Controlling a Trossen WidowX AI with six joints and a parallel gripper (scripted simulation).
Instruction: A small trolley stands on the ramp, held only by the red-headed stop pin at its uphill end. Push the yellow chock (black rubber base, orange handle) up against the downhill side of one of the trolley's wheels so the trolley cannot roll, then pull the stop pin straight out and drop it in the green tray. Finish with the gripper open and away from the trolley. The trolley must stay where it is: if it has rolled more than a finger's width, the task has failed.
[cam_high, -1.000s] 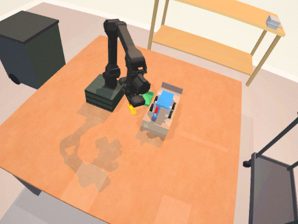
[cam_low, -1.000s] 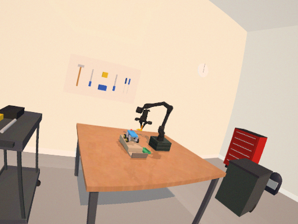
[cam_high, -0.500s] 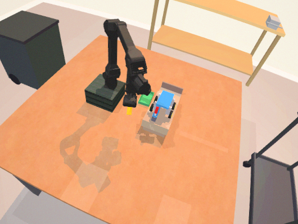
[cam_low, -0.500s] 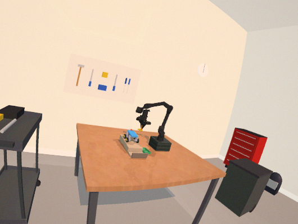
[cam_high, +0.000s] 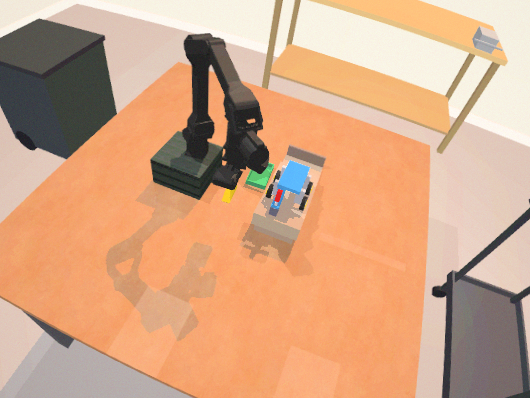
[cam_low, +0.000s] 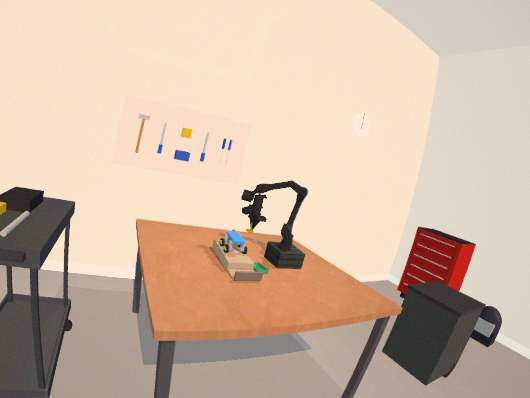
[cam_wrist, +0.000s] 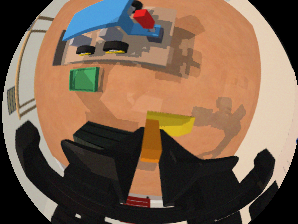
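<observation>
The red-headed stop pin is 14 cm ahead of my gripper tip, 5 cm below it and 1 cm to the left of it. From my gripper tip the other things lie so: blue trolley: 17 cm ahead, 10 cm to the left, 7 cm below; yellow chock: 2 cm to the right, 1 cm below; beige ramp: 17 cm ahead, 13 cm below, 11 cm to the left.
</observation>
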